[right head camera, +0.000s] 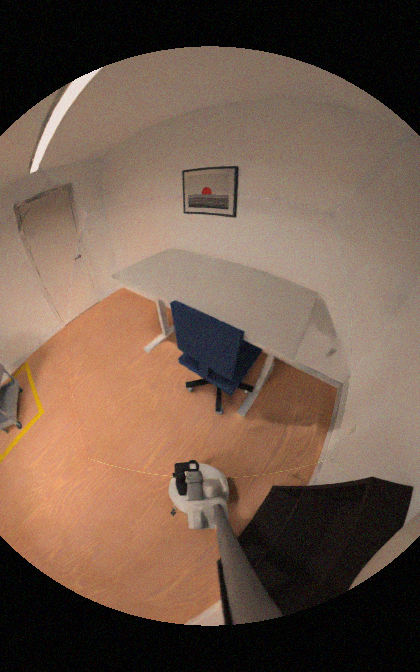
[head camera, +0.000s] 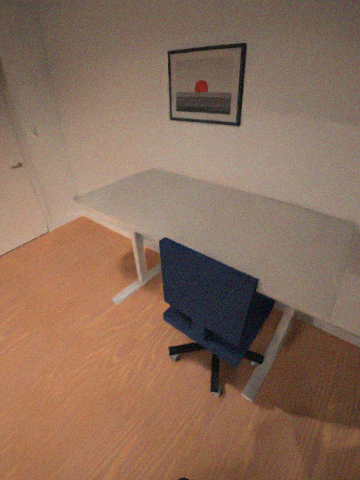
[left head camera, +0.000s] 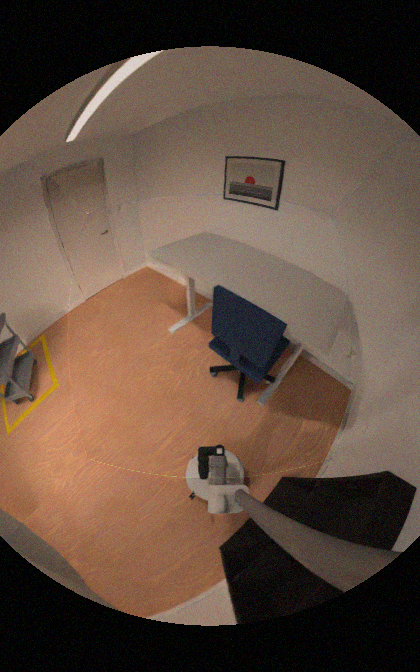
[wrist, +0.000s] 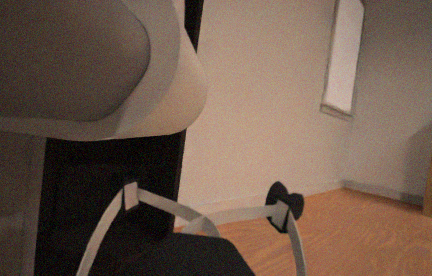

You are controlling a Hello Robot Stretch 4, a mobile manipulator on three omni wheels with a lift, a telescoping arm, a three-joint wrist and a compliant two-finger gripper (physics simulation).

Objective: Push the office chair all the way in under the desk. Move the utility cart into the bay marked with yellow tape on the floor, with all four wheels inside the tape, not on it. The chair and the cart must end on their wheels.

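Places are measured from the robot's base along level axes (x right, y back, z down), in centimetres.
Where they show: gripper, fingertip midpoint: [wrist: 207, 188].
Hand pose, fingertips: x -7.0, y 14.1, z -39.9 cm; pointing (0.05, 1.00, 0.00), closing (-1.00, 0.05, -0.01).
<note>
After its pixels a point has its place.
The blue office chair [head camera: 207, 292] @(z -80.3, x 13.9, y -75.8 cm) [left head camera: 245, 332] [right head camera: 207, 340] stands upright on its wheels at the front of the grey desk [head camera: 210, 205] @(z -92.3, x 23.3, y -131.4 cm) [left head camera: 250, 265] [right head camera: 225, 285]. Its seat reaches partly under the top; its backrest and front wheels are outside, near the right desk foot. The grey utility cart [left head camera: 20, 375] [right head camera: 9, 402] stands upright at the left edge of both side head views, partly cut off. Its visible right-hand wheels are inside the yellow tape [left head camera: 50, 362] [right head camera: 34, 390]; the others cannot be judged. My gripper [wrist: 207, 188] @(z -39.9, x -7.0, y 14.1 cm) is open and empty, its fingertips apart, away from chair and cart.
A large dark shape [left head camera: 345, 507] [right head camera: 320, 530] is at the lower right of both side head views, and a dark panel [wrist: 110, 165] @(z -27.5, x 32.1, y 78.0 cm) stands behind my fingers. A door [left head camera: 82, 230] [right head camera: 55, 255] is at the left. A wooden edge [wrist: 428, 192] @(z -17.7, x -172.2, y 198.3 cm) shows at the wrist view's right.
</note>
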